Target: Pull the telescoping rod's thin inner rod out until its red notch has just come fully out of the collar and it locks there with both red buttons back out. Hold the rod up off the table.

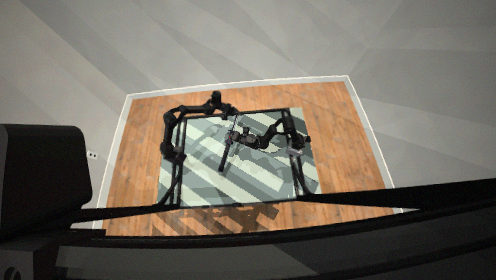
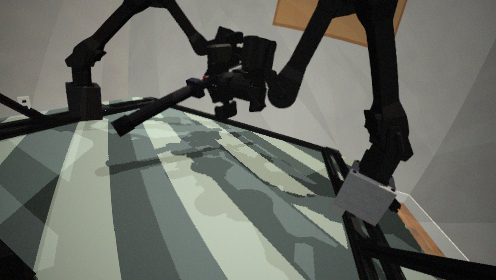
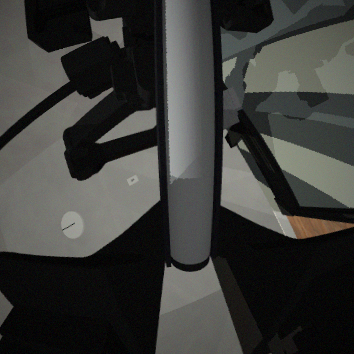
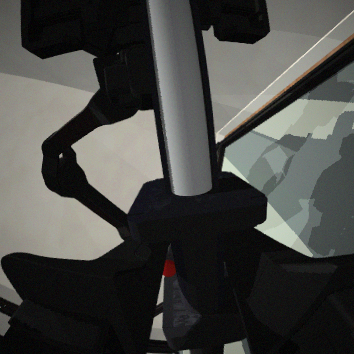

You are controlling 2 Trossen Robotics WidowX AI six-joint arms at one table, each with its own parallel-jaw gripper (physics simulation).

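Observation:
The telescoping rod is held up off the table. Its thick dark outer tube (image 1: pixel 224 160) (image 2: pixel 155 107) slants down; its silvery inner rod (image 3: pixel 191 115) (image 4: pixel 182 110) comes out of the dark collar (image 4: pixel 197 212) (image 2: pixel 195 88). One red button (image 4: pixel 169 269) (image 2: pixel 204 77) shows beyond the collar, beside the right fingers; the second button cannot be made out. No red notch is visible on the inner rod. My left gripper (image 1: pixel 235 111) (image 3: pixel 182 205) is shut on the inner rod near its end. My right gripper (image 1: pixel 231 136) (image 4: pixel 193 215) is shut on the dark tube by the collar, partly hiding it.
The two grippers and wrists are close together along the rod. The striped pale-green table top (image 1: pixel 260 180) (image 2: pixel 250 225) lies below, with a black frame (image 2: pixel 280 135) at its edges. A grey box (image 2: pixel 365 196) is at the right arm's mount.

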